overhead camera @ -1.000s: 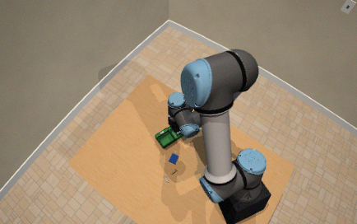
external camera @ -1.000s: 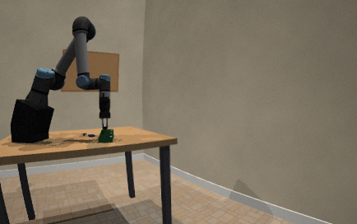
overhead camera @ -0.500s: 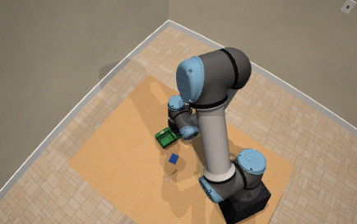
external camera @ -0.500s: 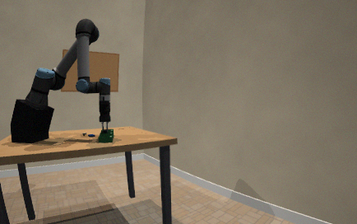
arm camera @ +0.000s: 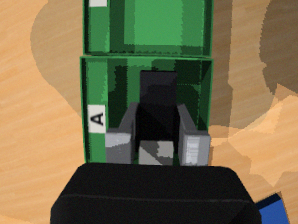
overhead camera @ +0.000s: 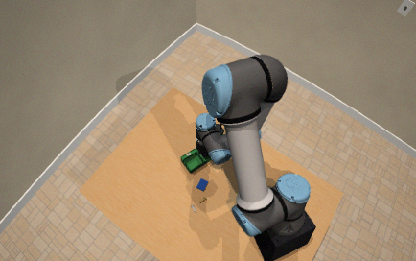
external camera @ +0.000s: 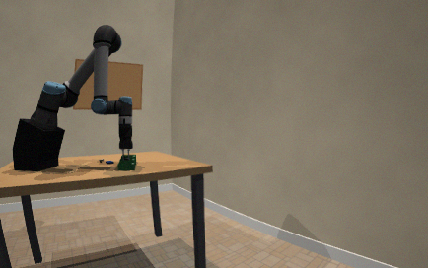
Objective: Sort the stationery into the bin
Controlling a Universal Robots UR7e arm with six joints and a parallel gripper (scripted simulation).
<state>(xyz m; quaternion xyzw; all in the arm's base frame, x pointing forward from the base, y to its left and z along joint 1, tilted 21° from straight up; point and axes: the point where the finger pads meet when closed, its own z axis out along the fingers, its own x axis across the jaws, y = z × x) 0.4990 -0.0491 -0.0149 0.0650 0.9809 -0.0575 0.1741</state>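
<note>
Right now the green bin is 20 mm below my hand and 10 mm ahead of it. From my hand the other things lie so: blue pad (130 mm to the left, 100 mm behind, 40 mm below); then black block (10 mm to the left, 10 mm below); then brass screw (180 mm to the left, 150 mm behind, 40 mm below).
</note>
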